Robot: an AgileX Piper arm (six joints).
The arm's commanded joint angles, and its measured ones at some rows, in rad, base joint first. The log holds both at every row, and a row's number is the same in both.
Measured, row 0:
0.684 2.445 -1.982 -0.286 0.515 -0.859
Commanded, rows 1 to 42:
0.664 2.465 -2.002 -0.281 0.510 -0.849
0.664 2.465 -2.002 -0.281 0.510 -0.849
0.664 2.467 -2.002 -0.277 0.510 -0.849
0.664 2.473 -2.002 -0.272 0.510 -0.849
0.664 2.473 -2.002 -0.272 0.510 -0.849
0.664 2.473 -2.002 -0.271 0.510 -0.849
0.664 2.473 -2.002 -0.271 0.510 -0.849
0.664 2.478 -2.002 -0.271 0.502 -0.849
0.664 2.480 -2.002 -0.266 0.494 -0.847
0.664 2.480 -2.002 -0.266 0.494 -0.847
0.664 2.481 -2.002 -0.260 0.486 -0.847
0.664 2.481 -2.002 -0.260 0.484 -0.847
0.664 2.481 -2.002 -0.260 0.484 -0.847
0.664 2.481 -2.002 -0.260 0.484 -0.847
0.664 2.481 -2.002 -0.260 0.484 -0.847
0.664 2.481 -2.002 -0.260 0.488 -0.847
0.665 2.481 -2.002 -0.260 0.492 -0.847
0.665 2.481 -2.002 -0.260 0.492 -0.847
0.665 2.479 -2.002 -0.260 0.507 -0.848
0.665 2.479 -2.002 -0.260 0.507 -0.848
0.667 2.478 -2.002 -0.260 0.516 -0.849
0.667 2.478 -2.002 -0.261 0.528 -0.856
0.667 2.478 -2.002 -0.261 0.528 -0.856
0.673 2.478 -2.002 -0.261 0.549 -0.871
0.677 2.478 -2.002 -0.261 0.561 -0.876
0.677 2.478 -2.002 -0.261 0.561 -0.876
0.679 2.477 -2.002 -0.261 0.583 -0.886
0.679 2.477 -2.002 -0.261 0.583 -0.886
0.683 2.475 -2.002 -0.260 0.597 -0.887
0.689 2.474 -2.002 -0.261 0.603 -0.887
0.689 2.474 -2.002 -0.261 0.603 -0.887
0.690 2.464 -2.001 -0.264 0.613 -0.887
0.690 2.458 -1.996 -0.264 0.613 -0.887
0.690 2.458 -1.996 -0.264 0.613 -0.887
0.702 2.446 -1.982 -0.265 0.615 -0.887
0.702 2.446 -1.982 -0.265 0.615 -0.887
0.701 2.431 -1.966 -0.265 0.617 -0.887
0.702 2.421 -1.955 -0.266 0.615 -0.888
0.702 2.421 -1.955 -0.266 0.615 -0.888
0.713 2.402 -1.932 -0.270 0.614 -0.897
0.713 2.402 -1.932 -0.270 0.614 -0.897
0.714 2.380 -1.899 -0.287 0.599 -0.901
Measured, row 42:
0.702 2.408 -1.942 -0.286 0.562 -0.889
